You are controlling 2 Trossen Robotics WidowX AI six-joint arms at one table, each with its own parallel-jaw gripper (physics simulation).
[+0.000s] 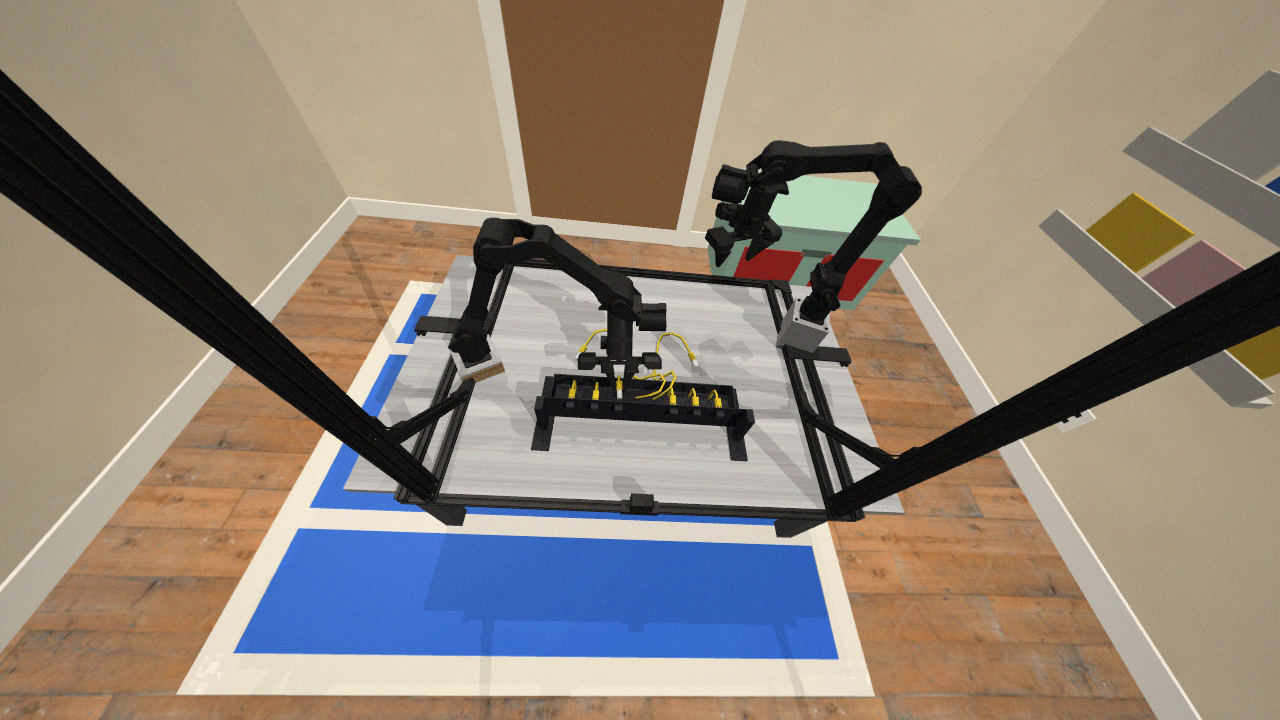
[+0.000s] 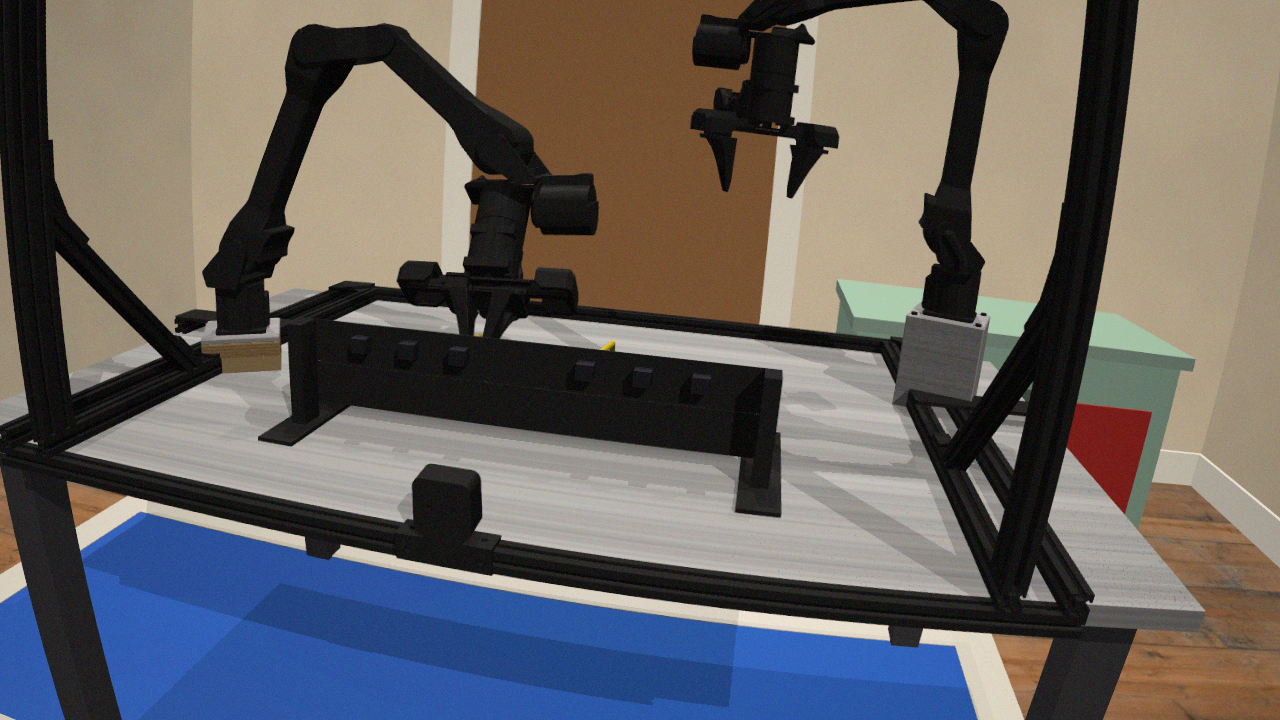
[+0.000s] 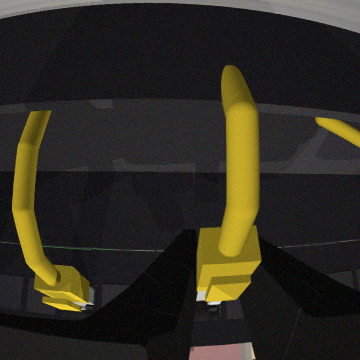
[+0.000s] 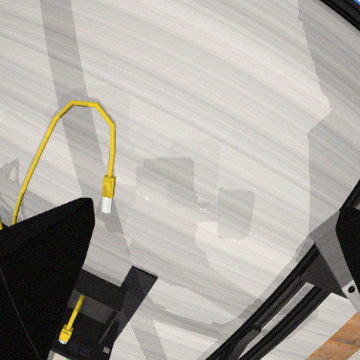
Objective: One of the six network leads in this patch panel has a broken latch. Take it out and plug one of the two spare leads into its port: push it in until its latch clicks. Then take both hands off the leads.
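Places are measured from the left arm's base along level axes (x ahead, y left, z up), in millimetres.
Pixels of known places: left gripper, fingertip midpoint: (image 1: 619, 396) (image 3: 213, 240); right gripper, fingertip midpoint: (image 1: 732, 263) (image 2: 758, 194) (image 4: 222, 216); left arm's base, origin of the base link: (image 1: 475, 354) (image 2: 242, 328); right arm's base, origin of the base link: (image 1: 812, 314) (image 2: 950, 314).
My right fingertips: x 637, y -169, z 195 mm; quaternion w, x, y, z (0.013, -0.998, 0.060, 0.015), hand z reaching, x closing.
For each thing: its middle in the pictures, then the offset to it from my right fingertips. "spot": a spot on its surface instead.
- black patch panel, body centre: (image 3: 333, 208) (image 2: 528, 389) (image 1: 644, 406) dx -344, dy -166, dz -184 mm
- neighbouring plug, surface spot: (image 3: 66, 287) spot: dx -429, dy -94, dz -149 mm
- spare lead, surface spot: (image 4: 108, 191) spot: dx -118, dy -79, dz -226 mm
- yellow lead, surface spot: (image 1: 590, 339) spot: dx -346, dy +109, dz -233 mm
The black patch panel (image 1: 737, 419) (image 2: 530, 393) (image 4: 93, 306) stands across the middle of the table with yellow leads plugged in from behind. My left gripper (image 1: 616, 370) (image 2: 482, 325) (image 3: 213, 240) reaches down behind it and is shut on the yellow plug of the third lead from the left (image 3: 227, 262) (image 1: 619, 387), which sits at its port. The neighbouring plug (image 3: 66, 287) sits to its left. One spare lead (image 1: 682, 345) (image 4: 108, 191) lies on the table behind the panel; another yellow lead (image 1: 592, 339) curves left of the gripper. My right gripper (image 1: 745, 242) (image 2: 759, 185) (image 4: 222, 216) is open and empty, high above the table's back right.
A black frame rail (image 1: 637, 505) runs around the table, with a small black block (image 2: 446, 500) on its front bar. A green cabinet (image 1: 837, 215) (image 2: 873, 300) stands behind at the right. The right arm's grey base (image 2: 940, 353) sits at the right edge.
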